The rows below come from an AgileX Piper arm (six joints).
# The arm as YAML. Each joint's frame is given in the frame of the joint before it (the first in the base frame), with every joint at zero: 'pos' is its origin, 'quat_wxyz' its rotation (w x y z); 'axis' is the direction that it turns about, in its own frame. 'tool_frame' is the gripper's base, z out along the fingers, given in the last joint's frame.
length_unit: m
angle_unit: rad
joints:
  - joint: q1
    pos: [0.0, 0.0, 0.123]
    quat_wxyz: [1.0, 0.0, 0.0, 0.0]
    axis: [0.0, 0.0, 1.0]
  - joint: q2
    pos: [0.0, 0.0, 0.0]
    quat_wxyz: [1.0, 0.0, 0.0, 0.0]
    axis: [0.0, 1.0, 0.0]
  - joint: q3
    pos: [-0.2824, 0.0, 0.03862]
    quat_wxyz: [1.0, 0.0, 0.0, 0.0]
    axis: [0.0, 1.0, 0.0]
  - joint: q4
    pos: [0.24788, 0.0, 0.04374]
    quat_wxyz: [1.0, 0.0, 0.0, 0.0]
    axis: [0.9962, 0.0, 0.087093]
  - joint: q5
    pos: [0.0, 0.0, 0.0]
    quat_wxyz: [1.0, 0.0, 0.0, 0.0]
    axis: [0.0, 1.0, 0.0]
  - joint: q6
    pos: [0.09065, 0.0, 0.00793]
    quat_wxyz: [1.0, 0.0, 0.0, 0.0]
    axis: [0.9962, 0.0, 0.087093]
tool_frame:
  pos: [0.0, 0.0, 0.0]
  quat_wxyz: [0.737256, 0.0, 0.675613, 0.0]
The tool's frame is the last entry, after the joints.
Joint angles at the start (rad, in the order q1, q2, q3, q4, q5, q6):
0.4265, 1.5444, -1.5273, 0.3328, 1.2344, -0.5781
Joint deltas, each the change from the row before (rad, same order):
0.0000, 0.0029, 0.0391, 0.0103, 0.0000, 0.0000
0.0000, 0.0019, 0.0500, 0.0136, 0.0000, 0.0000
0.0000, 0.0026, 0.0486, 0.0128, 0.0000, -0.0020
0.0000, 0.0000, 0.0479, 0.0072, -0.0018, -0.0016
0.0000, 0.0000, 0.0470, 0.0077, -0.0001, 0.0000
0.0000, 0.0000, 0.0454, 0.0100, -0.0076, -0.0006
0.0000, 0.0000, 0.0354, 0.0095, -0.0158, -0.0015
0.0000, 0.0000, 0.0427, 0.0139, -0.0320, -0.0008
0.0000, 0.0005, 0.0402, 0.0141, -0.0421, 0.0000
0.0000, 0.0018, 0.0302, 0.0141, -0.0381, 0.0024
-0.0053, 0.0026, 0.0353, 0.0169, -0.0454, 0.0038
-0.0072, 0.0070, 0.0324, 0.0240, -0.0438, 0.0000
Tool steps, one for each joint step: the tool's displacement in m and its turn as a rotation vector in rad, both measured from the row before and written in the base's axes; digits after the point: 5 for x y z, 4 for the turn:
-0.00134, 0.00031, -0.01170, -0.0080, 0.0425, 0.0005
-0.00271, -0.00003, -0.01424, -0.0091, 0.0529, 0.0000
-0.00310, -0.00028, -0.01391, -0.0098, 0.0511, 0.0012
-0.00379, -0.00111, -0.01285, -0.0128, 0.0444, 0.0001
-0.00441, -0.00133, -0.01242, -0.0125, 0.0459, -0.0012
-0.00417, -0.00112, -0.01163, -0.0074, 0.0385, -0.0042
-0.00275, -0.00064, -0.00882, -0.0015, 0.0216, -0.0068
-0.00259, -0.00046, -0.01038, 0.0036, 0.0160, -0.0153
-0.00167, -0.00028, -0.00975, 0.0064, 0.0055, -0.0209
-0.00078, 0.00008, -0.00754, 0.0079, 0.0019, -0.0222
-0.00021, -0.00139, -0.00888, 0.0085, 0.0023, -0.0336
0.00048, -0.00126, -0.00913, 0.0123, 0.0059, -0.0353

